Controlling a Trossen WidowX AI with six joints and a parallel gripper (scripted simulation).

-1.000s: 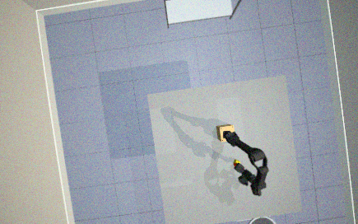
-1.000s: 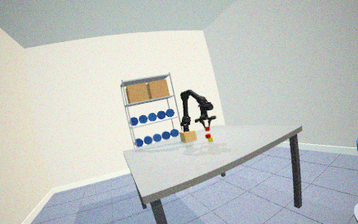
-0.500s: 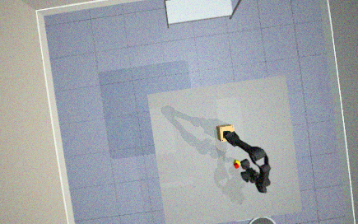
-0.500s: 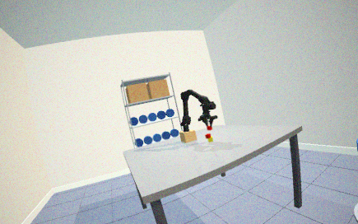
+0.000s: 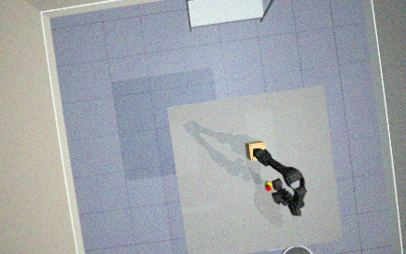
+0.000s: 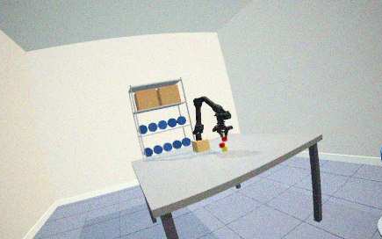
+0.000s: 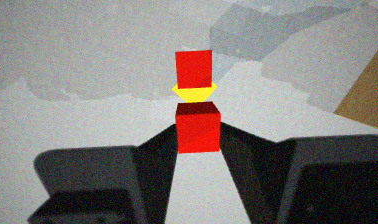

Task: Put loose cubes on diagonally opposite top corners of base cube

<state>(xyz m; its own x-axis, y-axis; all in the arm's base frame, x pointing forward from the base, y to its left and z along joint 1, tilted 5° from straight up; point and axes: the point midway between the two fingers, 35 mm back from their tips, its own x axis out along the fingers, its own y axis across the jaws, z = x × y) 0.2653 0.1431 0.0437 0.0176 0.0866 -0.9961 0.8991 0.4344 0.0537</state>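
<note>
Now: gripper tip 4 cm to the left of the red cube, 4 cm above it and 2 cm short of it. Also, from my gripper tip: yellow cube (8 cm below, 2 cm to the right, 1 cm ahead).
</note>
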